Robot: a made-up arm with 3 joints. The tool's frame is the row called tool. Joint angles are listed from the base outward.
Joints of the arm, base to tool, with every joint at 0 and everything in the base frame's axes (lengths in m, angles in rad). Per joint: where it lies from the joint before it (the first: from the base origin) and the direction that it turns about. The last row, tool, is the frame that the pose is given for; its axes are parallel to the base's.
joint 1: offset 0 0 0.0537 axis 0 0 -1
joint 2: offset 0.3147 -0.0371 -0.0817 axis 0 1 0
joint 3: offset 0.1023 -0.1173 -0.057 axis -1 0 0
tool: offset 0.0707 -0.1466 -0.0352
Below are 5 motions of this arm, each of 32 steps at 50 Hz.
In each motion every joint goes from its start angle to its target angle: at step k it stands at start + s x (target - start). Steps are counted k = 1, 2, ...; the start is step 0. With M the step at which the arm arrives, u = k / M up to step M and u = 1 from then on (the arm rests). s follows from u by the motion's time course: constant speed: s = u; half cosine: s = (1 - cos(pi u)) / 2; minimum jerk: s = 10 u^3 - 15 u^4 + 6 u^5.
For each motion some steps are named. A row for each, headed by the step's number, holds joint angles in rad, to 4 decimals.
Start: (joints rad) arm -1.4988 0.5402 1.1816
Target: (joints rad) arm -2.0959 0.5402 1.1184
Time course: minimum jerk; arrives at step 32
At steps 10, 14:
10: -1.6063 0.5402 1.1702
14: -1.7281 0.5402 1.1573

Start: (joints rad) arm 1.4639 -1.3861 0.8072
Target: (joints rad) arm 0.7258 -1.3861 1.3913
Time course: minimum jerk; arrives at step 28
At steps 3, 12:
3: 1.4562 -1.3861 0.8133
12: 1.1924 -1.3861 1.0221

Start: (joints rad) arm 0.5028 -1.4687 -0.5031
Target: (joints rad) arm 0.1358 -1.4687 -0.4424
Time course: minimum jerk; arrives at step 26
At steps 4, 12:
4: 0.4923 -1.4687 -0.5014
12: 0.3457 -1.4687 -0.4771

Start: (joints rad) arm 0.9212 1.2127 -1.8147
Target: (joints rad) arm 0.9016 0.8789 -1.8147
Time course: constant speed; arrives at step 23
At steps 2, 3, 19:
2: 0.9195 1.1837 -1.8147
3: 0.9186 1.1692 -1.8147
19: 0.9050 0.9370 -1.8147

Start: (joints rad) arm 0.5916 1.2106 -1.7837
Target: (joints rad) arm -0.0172 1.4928 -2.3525
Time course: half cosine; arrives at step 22
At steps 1, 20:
1: 0.5885 1.2120 -1.7866
20: -0.0049 1.4871 -2.3410

